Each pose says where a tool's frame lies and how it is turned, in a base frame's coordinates. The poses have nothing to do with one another.
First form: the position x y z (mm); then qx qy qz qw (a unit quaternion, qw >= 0).
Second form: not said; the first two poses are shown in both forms.
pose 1, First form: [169.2 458.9 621.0 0.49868 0.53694 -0.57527 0.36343]
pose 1, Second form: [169.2 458.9 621.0 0.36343 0.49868 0.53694 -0.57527]
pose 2, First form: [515.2 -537.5 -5.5 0.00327 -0.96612 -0.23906 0.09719]
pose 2, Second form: [515.2 -537.5 -5.5 0.09719 0.00327 -0.96612 -0.23906]
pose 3, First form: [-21.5 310.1 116.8 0.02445 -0.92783 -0.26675 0.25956]
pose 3, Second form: [-21.5 310.1 116.8 0.25956 0.02445 -0.92783 -0.26675]
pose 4, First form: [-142.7 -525.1 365.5 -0.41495 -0.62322 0.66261 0.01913]
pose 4, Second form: [-142.7 -525.1 365.5 0.01913 -0.41495 -0.62322 0.66261]
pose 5, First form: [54.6 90.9 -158.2 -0.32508 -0.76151 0.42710 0.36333]
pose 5, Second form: [54.6 90.9 -158.2 0.36333 -0.32508 -0.76151 0.42710]
